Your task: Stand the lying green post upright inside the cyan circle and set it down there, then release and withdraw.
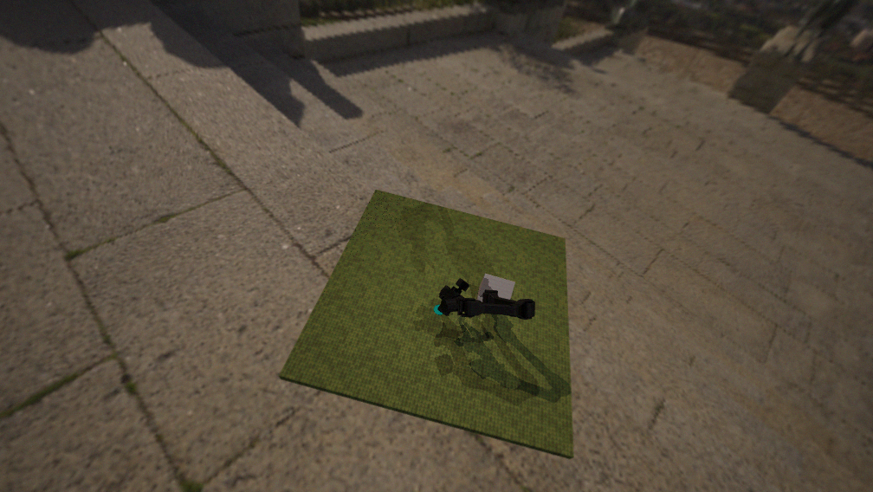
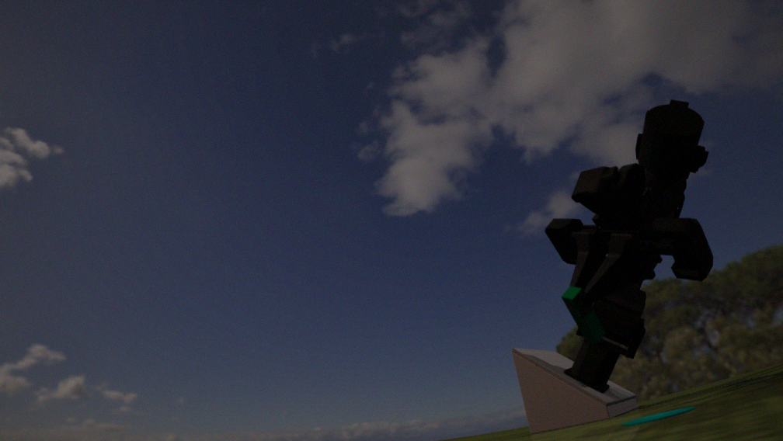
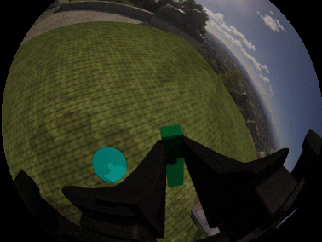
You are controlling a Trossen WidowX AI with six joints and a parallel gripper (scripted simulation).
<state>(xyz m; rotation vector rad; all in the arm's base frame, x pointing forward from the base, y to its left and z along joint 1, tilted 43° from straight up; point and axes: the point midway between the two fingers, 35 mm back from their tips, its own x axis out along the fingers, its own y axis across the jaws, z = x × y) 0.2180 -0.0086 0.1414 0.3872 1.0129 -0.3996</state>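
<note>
My gripper tip is now 120 mm above the cyan circle, 40 mm to the right of it and 10 mm short of it. Also, from my gripper tip: green post 20 mm behind, 10 mm below.
</note>
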